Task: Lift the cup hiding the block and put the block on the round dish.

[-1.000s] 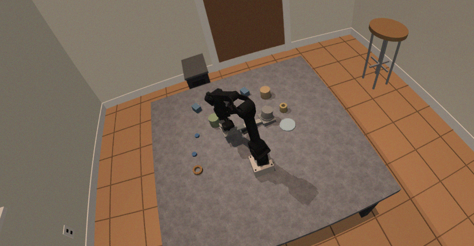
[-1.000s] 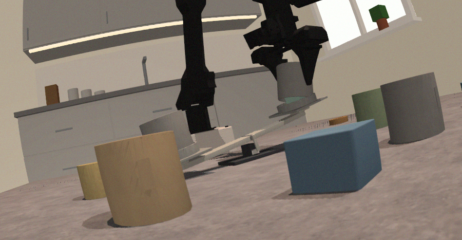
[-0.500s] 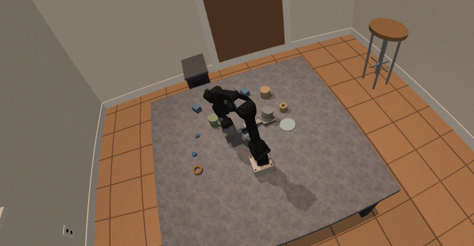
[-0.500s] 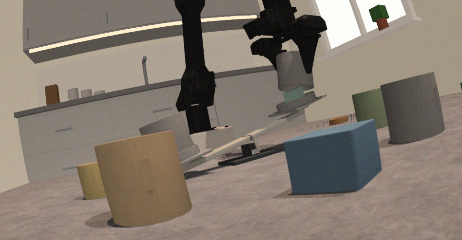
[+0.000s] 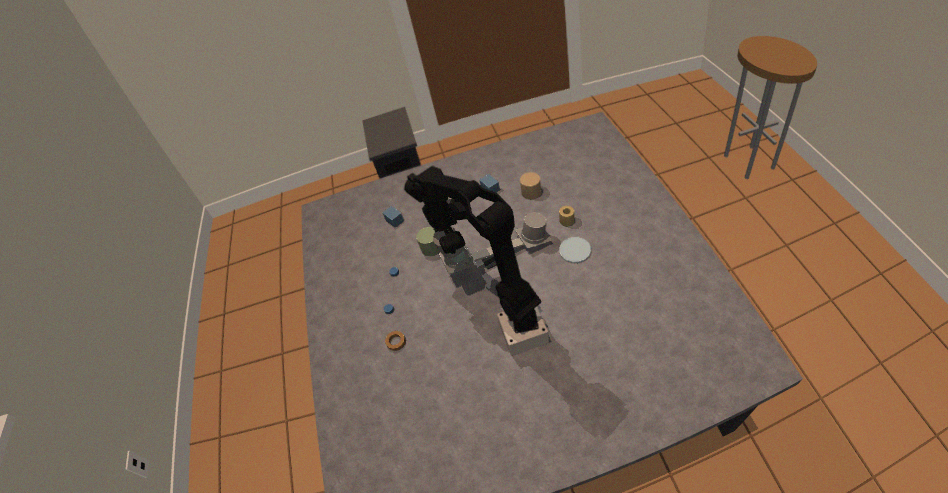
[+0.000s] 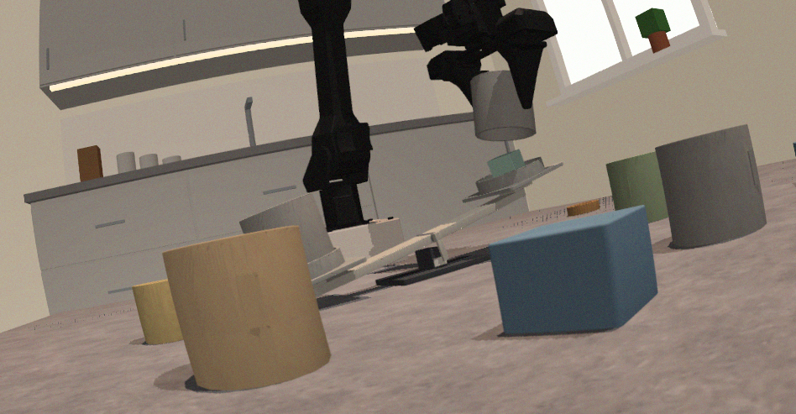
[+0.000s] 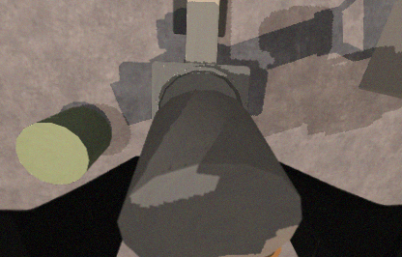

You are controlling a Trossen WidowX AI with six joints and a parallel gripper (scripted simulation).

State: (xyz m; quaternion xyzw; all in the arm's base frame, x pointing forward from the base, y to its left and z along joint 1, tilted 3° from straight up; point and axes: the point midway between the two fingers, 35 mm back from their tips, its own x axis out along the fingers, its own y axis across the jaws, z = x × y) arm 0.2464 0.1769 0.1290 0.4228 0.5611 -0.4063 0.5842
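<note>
The teal block is 10 mm to the right of my gripper tip and 60 mm below it. Round my gripper tip: pale round dish 10 mm ahead, 380 mm to the right, 140 mm below; then green cylinder 130 mm ahead, 60 mm to the left, 110 mm below.
</note>
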